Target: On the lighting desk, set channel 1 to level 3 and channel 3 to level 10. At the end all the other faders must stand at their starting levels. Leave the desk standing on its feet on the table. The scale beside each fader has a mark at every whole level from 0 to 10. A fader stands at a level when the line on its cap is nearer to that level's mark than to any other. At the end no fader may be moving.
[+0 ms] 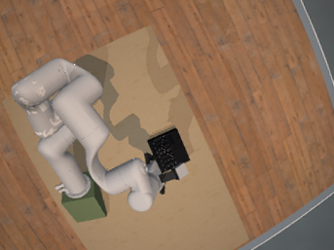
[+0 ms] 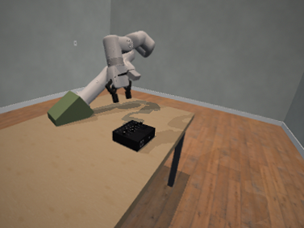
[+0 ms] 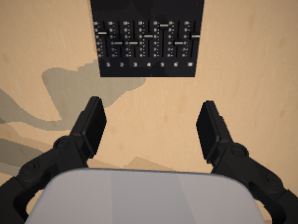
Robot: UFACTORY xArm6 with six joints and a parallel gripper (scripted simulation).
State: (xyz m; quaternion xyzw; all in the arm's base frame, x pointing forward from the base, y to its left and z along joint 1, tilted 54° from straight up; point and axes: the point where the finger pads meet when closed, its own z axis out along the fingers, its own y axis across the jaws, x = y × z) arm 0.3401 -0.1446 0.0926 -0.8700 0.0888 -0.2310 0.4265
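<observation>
My hand is 130 mm above the channel 1 cap, 70 mm to the right of it and 60 mm short of it. The rest, counted from my hand: channel 2 fader cap 130 mm below, 50 mm to the left, 50 mm ahead; channel 3 cap 130 mm below, 50 mm ahead, 30 mm to the left.
</observation>
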